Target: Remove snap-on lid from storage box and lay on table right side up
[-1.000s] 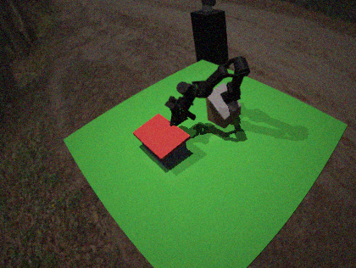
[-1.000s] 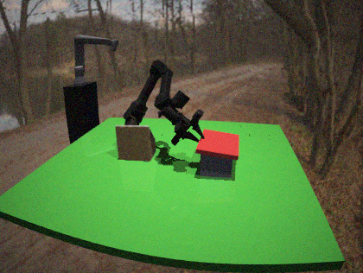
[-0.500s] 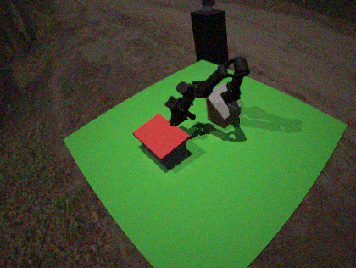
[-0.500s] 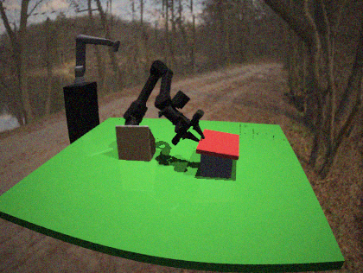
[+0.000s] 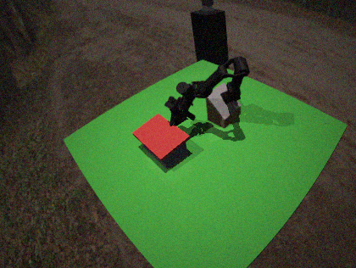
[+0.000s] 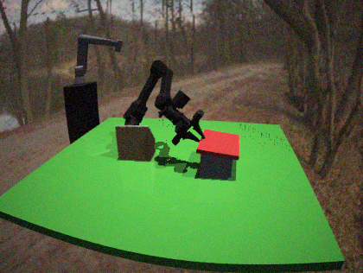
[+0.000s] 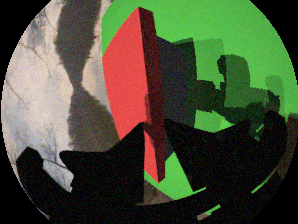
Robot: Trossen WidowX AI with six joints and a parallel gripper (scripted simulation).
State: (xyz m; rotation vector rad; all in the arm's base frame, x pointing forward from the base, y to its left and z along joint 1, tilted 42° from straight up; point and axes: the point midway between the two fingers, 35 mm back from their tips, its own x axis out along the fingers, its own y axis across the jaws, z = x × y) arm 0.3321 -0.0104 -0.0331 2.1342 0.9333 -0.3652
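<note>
My gripper tip is now 8 cm short of the red lid. From my gripper tip the other things lie so: dark storage box (7 cm ahead, 6 cm below).
</note>
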